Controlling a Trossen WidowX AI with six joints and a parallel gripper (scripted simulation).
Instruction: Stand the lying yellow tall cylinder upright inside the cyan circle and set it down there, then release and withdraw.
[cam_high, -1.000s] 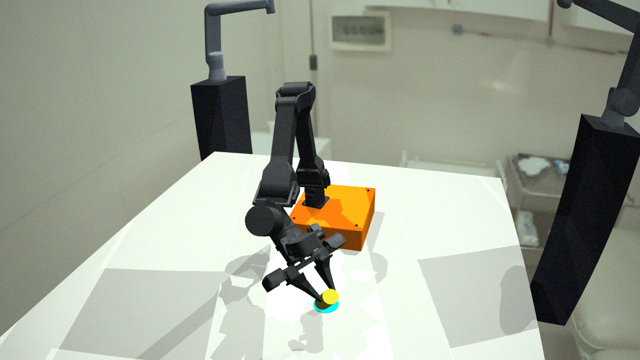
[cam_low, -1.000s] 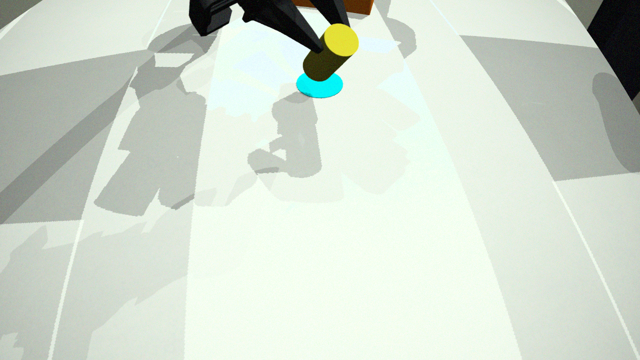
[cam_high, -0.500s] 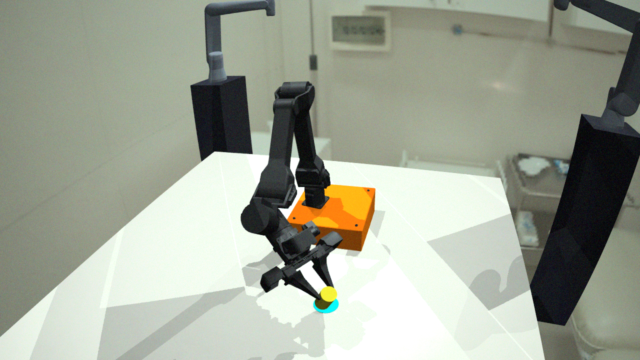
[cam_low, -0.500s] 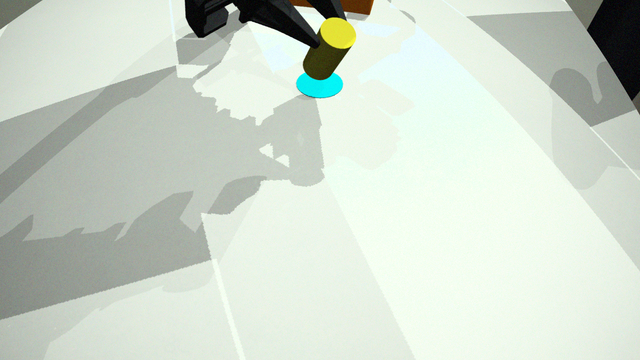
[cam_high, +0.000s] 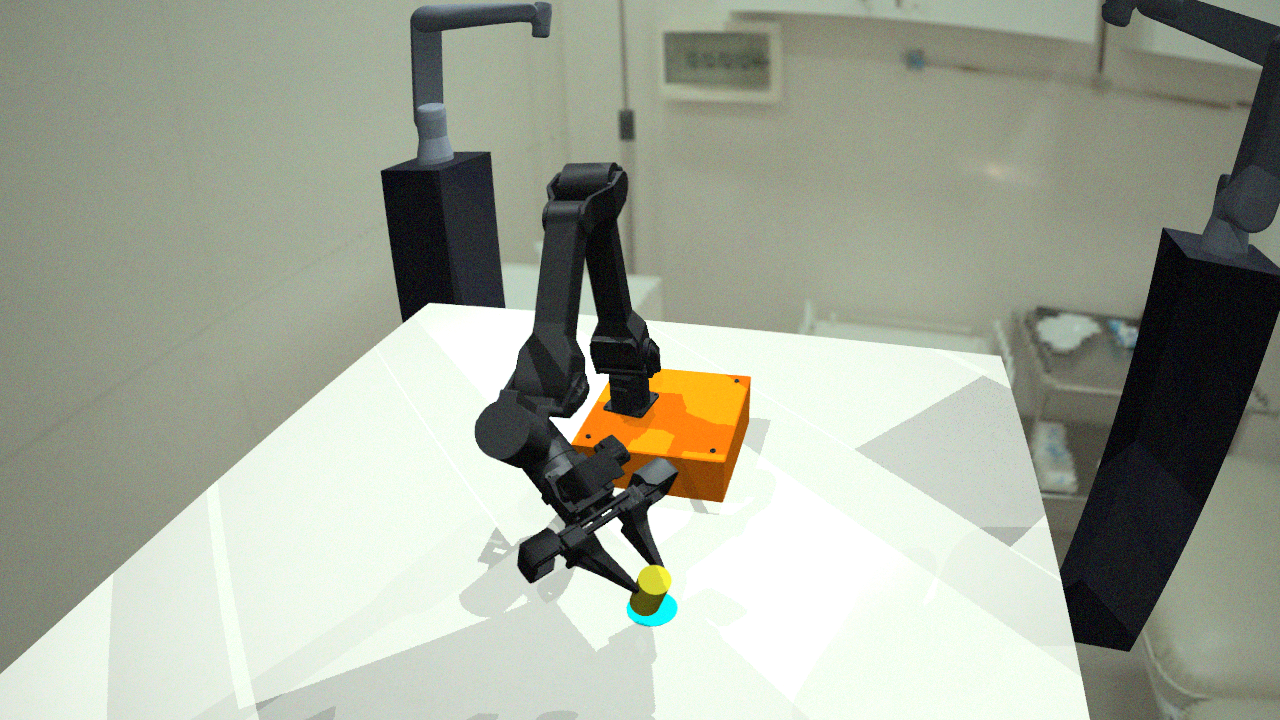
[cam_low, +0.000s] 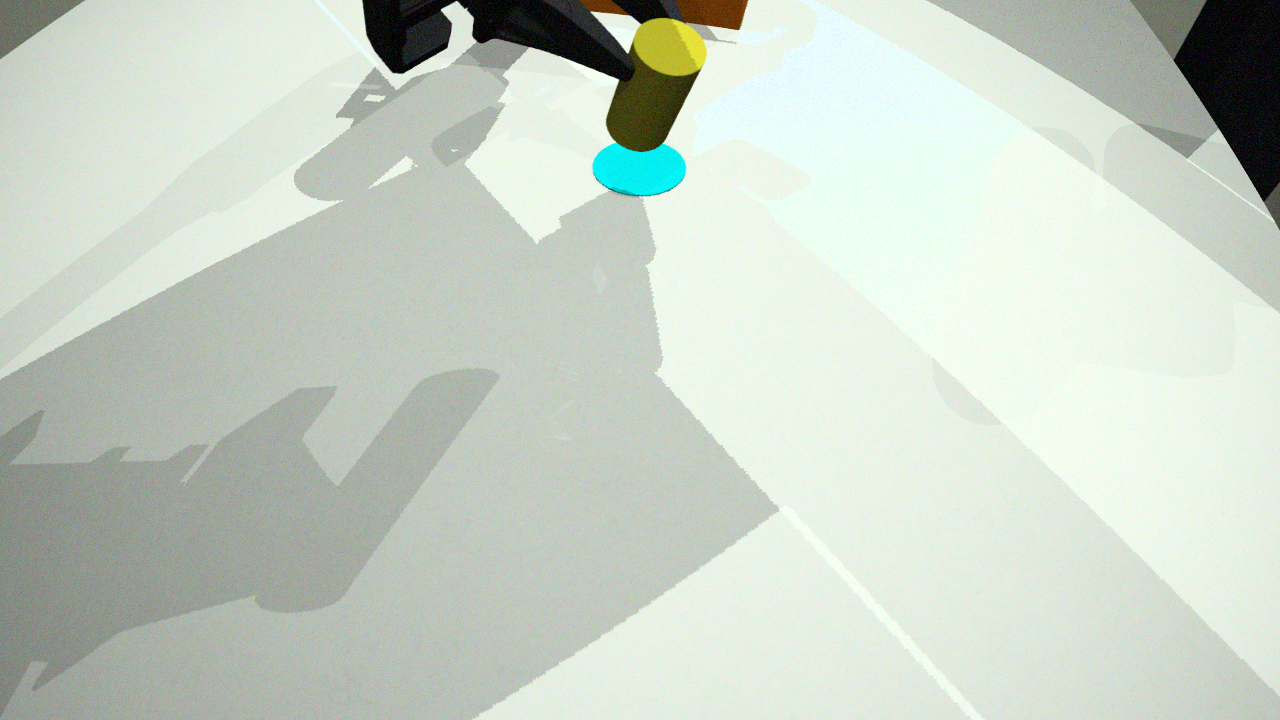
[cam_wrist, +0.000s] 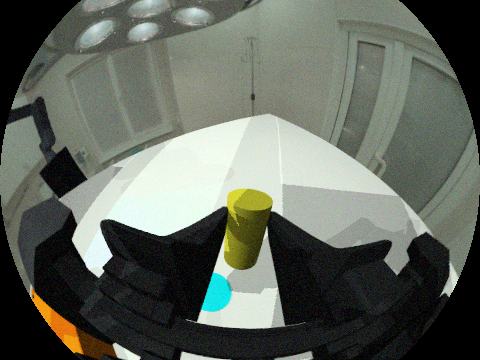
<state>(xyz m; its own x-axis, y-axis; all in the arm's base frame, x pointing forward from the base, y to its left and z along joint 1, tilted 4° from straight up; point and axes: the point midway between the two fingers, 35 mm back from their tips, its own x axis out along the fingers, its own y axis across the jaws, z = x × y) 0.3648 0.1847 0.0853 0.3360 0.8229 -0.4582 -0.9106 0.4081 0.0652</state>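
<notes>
My gripper tip is 12 cm above the cyan circle, 7 cm past it and 4 cm to the left of it. Also, from my gripper tip: yellow cylinder: 2 cm below.
</notes>
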